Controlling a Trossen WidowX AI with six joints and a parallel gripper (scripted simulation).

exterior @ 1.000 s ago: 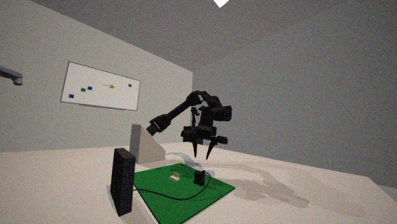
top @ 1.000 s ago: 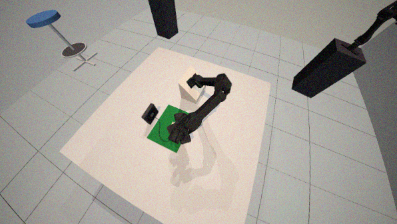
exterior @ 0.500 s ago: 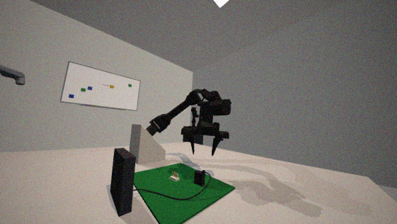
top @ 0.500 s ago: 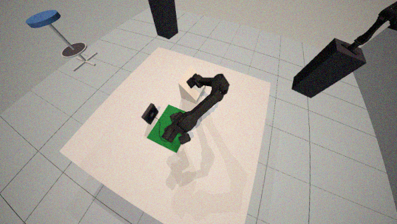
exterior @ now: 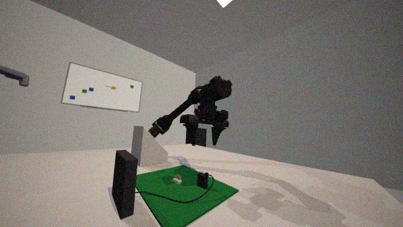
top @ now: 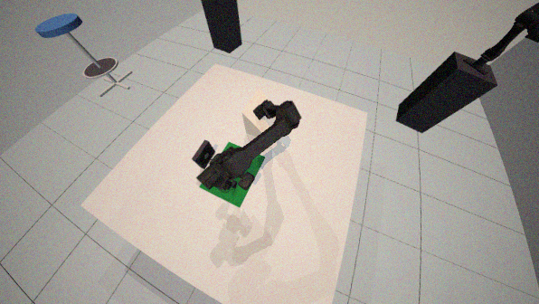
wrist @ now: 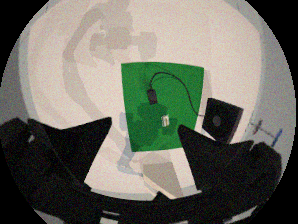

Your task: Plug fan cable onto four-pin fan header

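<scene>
My gripper tip is 110 mm above the black plug, 20 mm to the left of it and 20 mm short of it. The rest, counted from my gripper tip: pale four-pin header (130 mm below, 70 mm to the right, 60 mm behind); black fan (230 mm to the right, 70 mm below, 20 mm behind); green board (150 mm below, 70 mm to the right, 40 mm behind).
</scene>
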